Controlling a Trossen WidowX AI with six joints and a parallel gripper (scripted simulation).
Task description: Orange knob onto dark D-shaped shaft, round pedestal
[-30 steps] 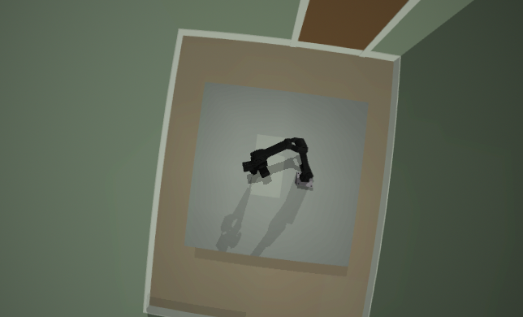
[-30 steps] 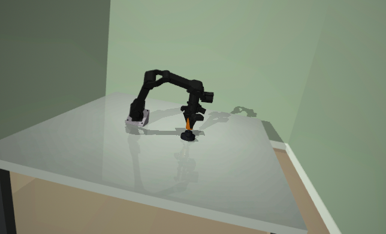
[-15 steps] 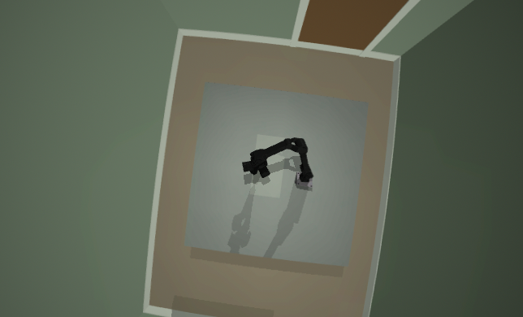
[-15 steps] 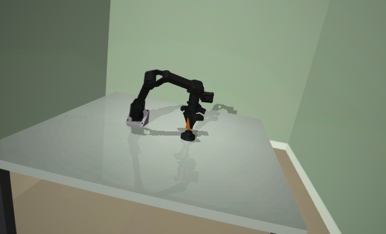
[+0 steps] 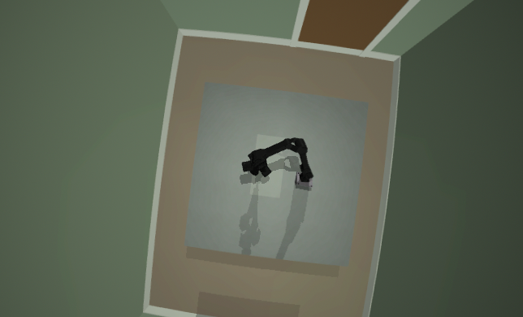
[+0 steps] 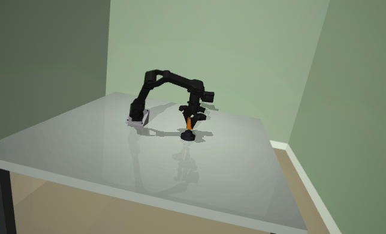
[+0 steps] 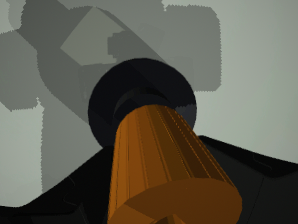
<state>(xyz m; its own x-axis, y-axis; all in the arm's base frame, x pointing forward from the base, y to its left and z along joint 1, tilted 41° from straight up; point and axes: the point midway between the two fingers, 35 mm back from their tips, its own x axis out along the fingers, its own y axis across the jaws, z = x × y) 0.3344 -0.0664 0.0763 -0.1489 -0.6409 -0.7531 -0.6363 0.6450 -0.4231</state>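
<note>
The orange knob is 2 cm above my gripper tip. The rest, counted from my gripper tip: round dark pedestal (4 cm below).
</note>
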